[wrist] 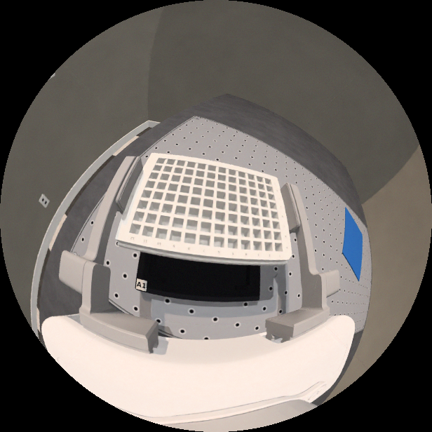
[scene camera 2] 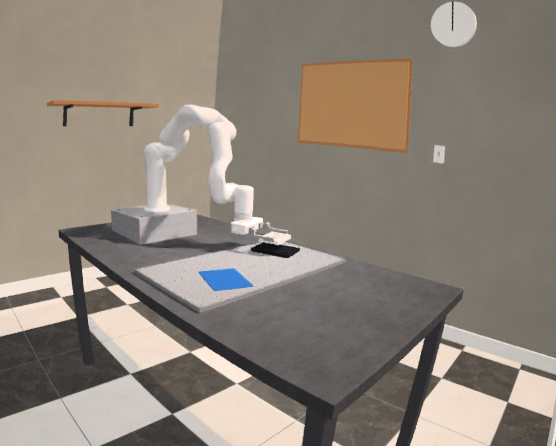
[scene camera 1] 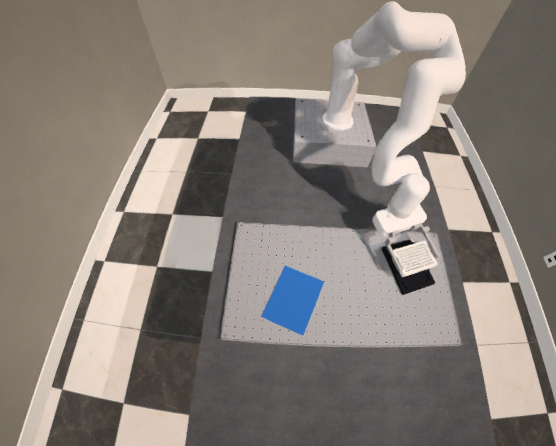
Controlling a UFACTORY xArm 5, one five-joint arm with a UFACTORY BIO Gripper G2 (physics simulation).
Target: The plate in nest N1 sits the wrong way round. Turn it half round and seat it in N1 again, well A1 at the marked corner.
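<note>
My gripper (scene camera 1: 412,253) (scene camera 2: 274,237) (wrist: 210,200) is shut on the white well plate (scene camera 1: 414,258) (scene camera 2: 274,237) (wrist: 210,205), fingers on its two short sides. The plate looks about level and hangs above the black nest (scene camera 1: 418,284) (scene camera 2: 287,252) (wrist: 200,280), apart from it. Its long side runs across the nest's long side, about a quarter turn off. The nest's A1 label (wrist: 141,285) shows at its near left corner in the wrist view. The plate hides much of the nest. The small marks along the plate's near edge are too faint to read.
The nest stands on a grey perforated board (scene camera 1: 350,320) (scene camera 2: 175,280) (wrist: 240,145). A blue rectangle (scene camera 1: 294,300) (scene camera 2: 226,279) (wrist: 353,245) lies flat on that board, some way from the nest. The arm's grey base block (scene camera 1: 332,154) (scene camera 2: 167,227) stands at the back of the table.
</note>
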